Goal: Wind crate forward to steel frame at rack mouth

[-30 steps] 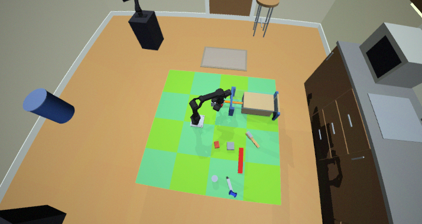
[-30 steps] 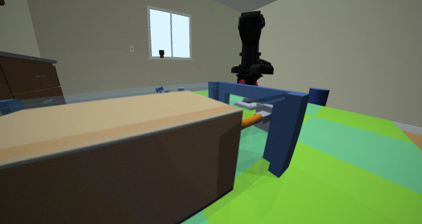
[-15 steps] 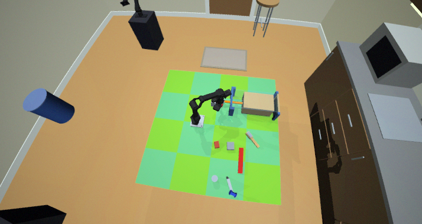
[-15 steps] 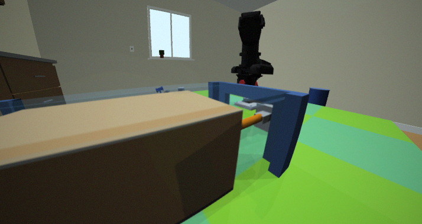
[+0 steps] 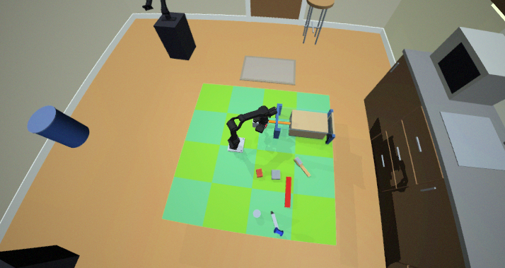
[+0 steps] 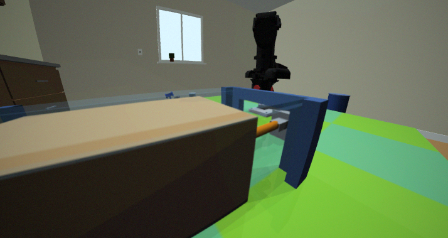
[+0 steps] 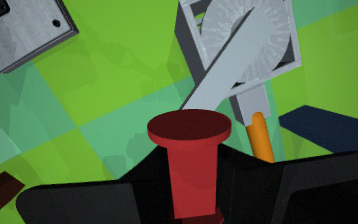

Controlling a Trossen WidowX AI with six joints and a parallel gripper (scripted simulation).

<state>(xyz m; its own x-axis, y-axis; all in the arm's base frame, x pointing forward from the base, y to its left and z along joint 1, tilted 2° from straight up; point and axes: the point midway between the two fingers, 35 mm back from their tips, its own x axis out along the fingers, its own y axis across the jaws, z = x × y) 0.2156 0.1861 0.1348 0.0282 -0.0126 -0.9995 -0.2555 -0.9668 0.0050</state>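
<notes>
Right now my gripper tip is 100 mm short of the blue steel frame, 90 mm to the right of it and 10 mm above it. Also, from my gripper tip: grey winch 70 mm behind, 70 mm to the left, 80 mm below; red-knobbed crank handle 20 mm behind, 30 mm to the left, 10 mm below; red knob 20 mm above.
</notes>
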